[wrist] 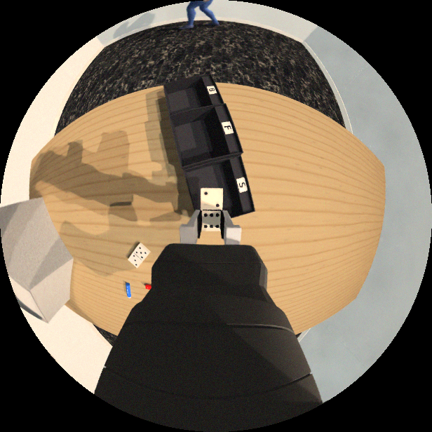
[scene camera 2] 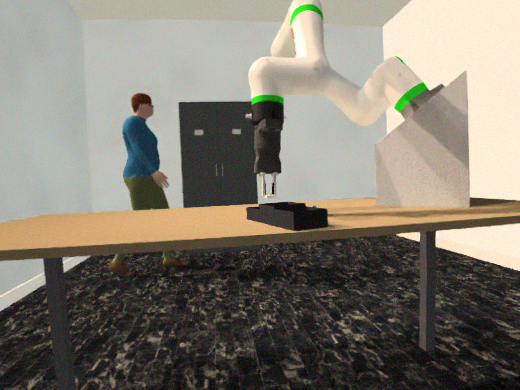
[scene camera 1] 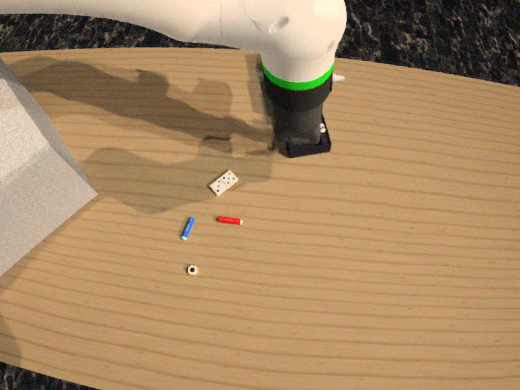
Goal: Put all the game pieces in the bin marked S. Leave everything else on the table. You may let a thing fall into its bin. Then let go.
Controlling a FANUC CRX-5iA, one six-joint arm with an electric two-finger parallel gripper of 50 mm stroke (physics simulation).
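Where they show: gripper, between the fingertips: (scene camera 2: pixel 268 195) (scene camera 1: pixel 299 135); arm's base, origin of its link: (scene camera 2: pixel 425 114).
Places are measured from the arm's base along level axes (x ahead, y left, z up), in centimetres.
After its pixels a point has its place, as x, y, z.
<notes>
My gripper (wrist: pixel 210 218) (scene camera 2: pixel 269 196) @(59.8, 16.2, -25.5) is shut on a white domino (wrist: pixel 211 199) with black dots. It holds the domino above the near end of the bin marked S (wrist: pixel 248 198), a black compartment at the near end of a row of three. In scene camera 1 the arm hides most of the bins, and a corner of the S bin (scene camera 1: pixel 310 150) @(62.4, 15.6, -29.6) shows. A second white domino (scene camera 1: pixel 223 182) @(46.5, 7.2, -30.8) (wrist: pixel 139 255) lies flat on the table (scene camera 1: pixel 375 250) @(76.7, -2.2, -31.6), away from the bins.
A blue battery-like cylinder (scene camera 1: pixel 188 228) @(41.7, -2.9, -30.6) (wrist: pixel 128 290) and a red one (scene camera 1: pixel 230 220) @(49.2, -0.2, -30.5) (wrist: pixel 148 287) lie near the loose domino. A white hex nut (scene camera 1: pixel 192 270) @(43.9, -10.6, -30.7) lies beyond them. Bins F (wrist: pixel 194 137) and B (wrist: pixel 186 98) adjoin the S bin. The grey robot base (scene camera 2: pixel 425 165) @(8.9, 11.9, -18.5) stands on the table.
</notes>
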